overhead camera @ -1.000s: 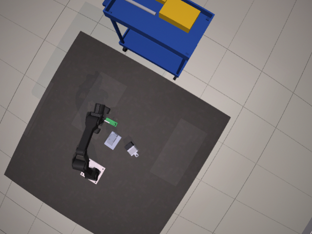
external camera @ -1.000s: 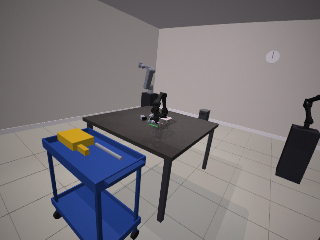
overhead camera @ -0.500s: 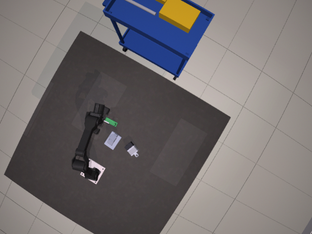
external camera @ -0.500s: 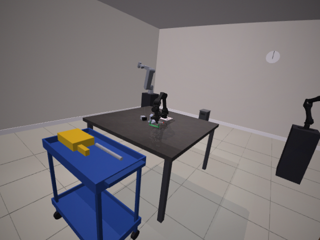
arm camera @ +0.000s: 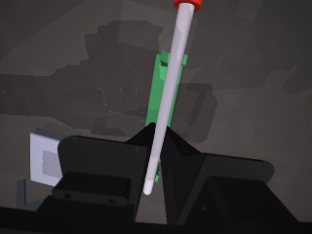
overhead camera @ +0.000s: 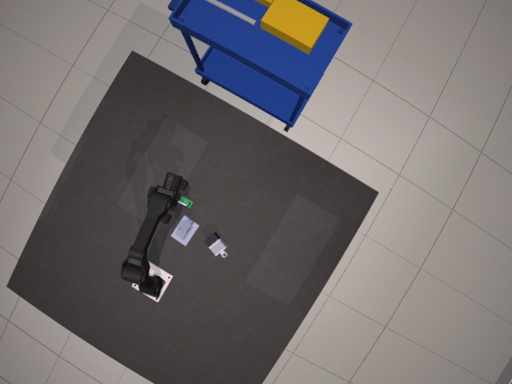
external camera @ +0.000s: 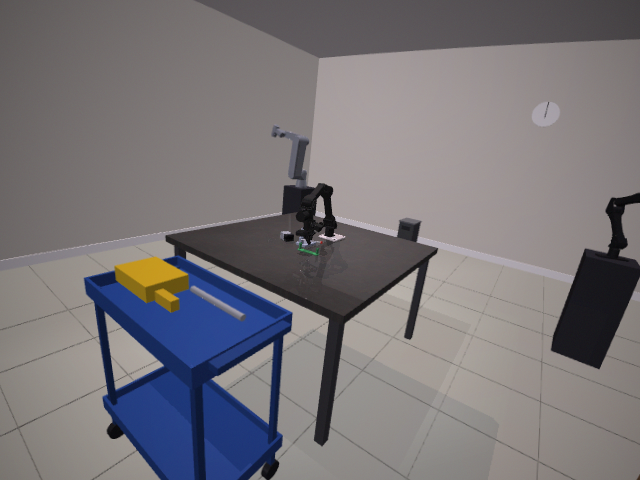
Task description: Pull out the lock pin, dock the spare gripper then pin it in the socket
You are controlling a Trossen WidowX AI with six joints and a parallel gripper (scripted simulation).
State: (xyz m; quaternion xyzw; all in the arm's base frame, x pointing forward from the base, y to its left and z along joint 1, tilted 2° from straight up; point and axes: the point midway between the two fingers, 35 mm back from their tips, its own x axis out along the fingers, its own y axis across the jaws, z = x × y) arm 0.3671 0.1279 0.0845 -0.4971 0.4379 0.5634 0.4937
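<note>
Right now my gripper tip is 30 mm above the green flat bracket. Also, from my gripper tip: spare gripper: 70 mm behind, 260 mm to the right, 30 mm below; grey mount: 80 mm behind, 110 mm to the right, 10 mm above.
</note>
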